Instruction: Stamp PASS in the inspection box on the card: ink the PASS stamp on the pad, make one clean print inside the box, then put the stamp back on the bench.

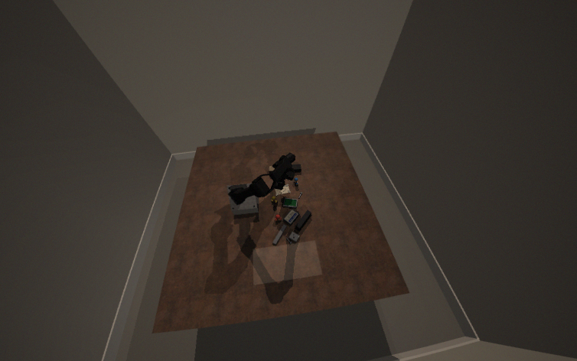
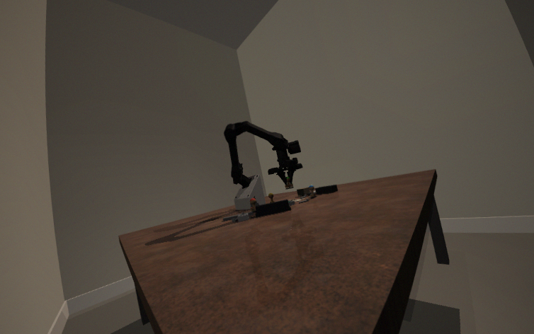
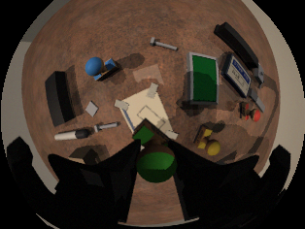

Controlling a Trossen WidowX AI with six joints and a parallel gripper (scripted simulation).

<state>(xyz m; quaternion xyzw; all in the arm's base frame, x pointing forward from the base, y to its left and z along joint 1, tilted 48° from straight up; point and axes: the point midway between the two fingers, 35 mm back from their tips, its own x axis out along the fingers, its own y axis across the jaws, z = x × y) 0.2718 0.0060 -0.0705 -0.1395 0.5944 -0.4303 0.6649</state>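
The cream card is 10 mm to the left of my gripper tip and 90 mm below it. Round my gripper tip: blue-knobbed stamp (110 mm ahead, 40 mm to the left, 70 mm below); yellow-knobbed stamp (70 mm behind, 80 mm to the right, 70 mm below); green-knobbed stamp (right at my gripper tip).
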